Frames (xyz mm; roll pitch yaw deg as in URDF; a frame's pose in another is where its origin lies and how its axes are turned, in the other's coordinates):
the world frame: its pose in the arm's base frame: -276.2 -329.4 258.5 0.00 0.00 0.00
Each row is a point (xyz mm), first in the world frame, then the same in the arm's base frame.
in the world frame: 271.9 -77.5 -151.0
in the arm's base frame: -4.3 -406.9 107.5
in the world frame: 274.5 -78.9 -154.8
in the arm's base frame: -1.7 -408.3 103.7
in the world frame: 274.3 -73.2 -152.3
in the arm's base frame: -1.9 -402.6 106.2
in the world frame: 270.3 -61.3 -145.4
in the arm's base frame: -5.9 -390.7 113.1
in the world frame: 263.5 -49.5 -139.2
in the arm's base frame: -12.7 -378.9 119.3
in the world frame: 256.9 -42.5 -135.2
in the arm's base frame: -19.3 -371.9 123.3
